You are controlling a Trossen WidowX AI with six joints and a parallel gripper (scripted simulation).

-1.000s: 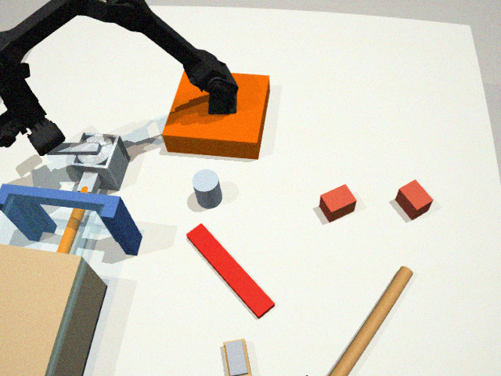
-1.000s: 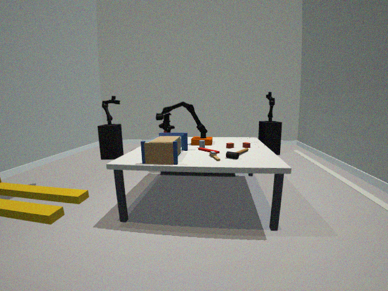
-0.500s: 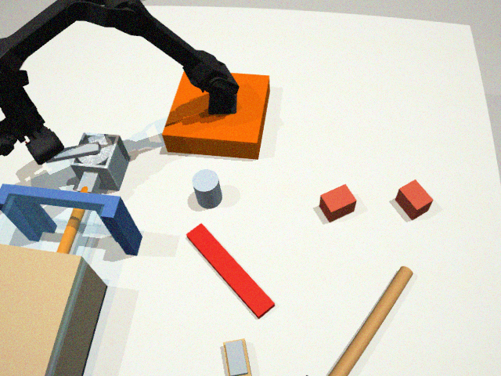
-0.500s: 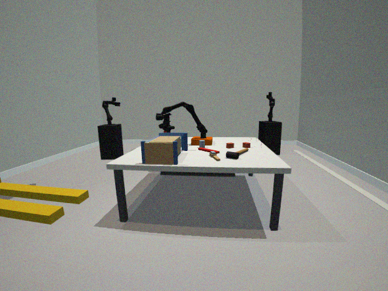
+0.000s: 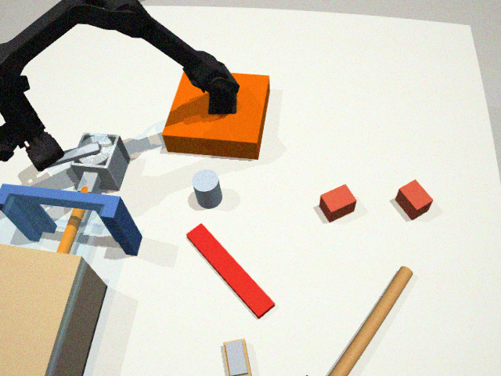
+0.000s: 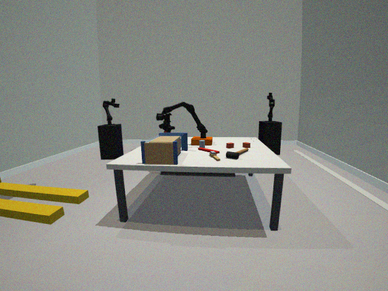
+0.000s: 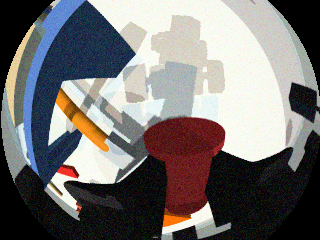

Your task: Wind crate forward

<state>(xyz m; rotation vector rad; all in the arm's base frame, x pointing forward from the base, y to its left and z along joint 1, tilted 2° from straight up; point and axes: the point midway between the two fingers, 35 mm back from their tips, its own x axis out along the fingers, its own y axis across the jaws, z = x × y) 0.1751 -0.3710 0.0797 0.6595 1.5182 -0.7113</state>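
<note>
Right now the winch handle is 10 mm behind my gripper tip, 40 mm to the left of it and 10 mm below it. From my gripper tip the other things lie so: red knob (20 mm above); then flat red bar (220 mm ahead, 390 mm to the left, 110 mm below); then grey winch (50 mm behind, 90 mm to the left, 80 mm below).
</note>
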